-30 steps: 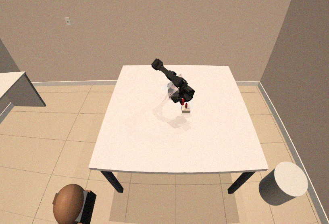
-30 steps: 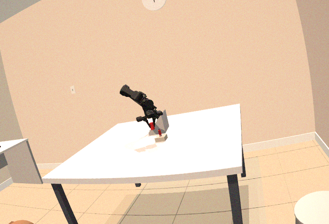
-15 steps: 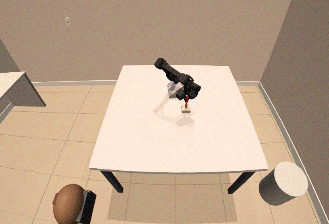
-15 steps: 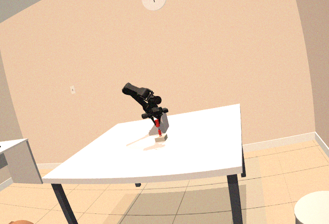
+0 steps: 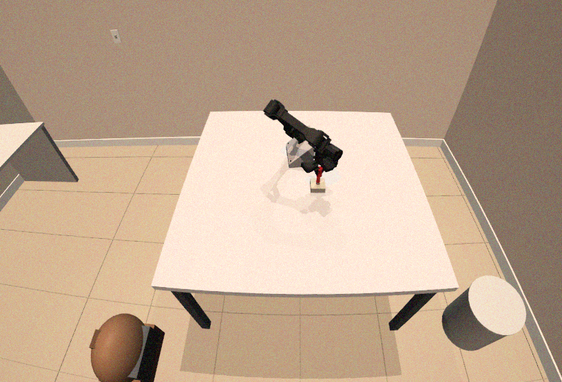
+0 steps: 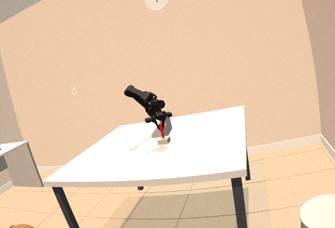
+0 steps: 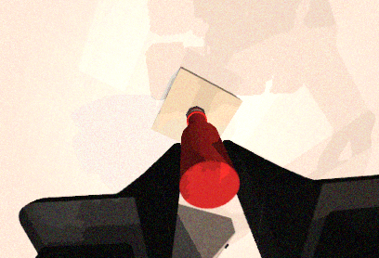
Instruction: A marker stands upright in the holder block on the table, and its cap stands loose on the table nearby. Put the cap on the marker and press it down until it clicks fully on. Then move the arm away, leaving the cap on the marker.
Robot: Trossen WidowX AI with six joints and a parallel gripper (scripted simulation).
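Now: gripper tip 90 mm above the holder block. Round my gripper tip: red cap 10 mm above.
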